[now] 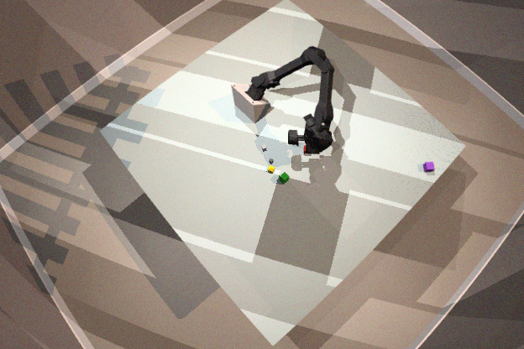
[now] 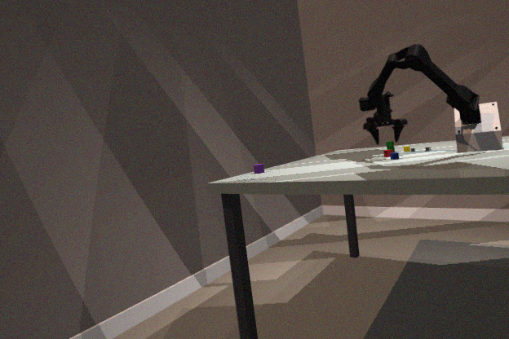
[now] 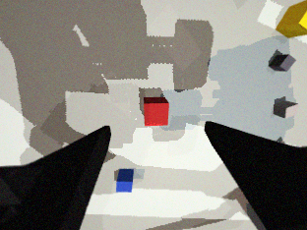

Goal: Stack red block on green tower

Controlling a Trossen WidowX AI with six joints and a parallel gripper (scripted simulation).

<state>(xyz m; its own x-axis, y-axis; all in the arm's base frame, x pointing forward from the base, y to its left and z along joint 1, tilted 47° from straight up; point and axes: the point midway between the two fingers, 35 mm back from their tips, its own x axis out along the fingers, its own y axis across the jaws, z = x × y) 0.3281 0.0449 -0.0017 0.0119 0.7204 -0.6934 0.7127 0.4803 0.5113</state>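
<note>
My gripper tip is now 40 mm above the red block. Round my gripper tip: purple block 460 mm ahead, 350 mm to the left, 40 mm below; then blue block 50 mm behind, 120 mm to the left, 50 mm below; then yellow block 50 mm behind, 190 mm to the right, 50 mm below.
</note>
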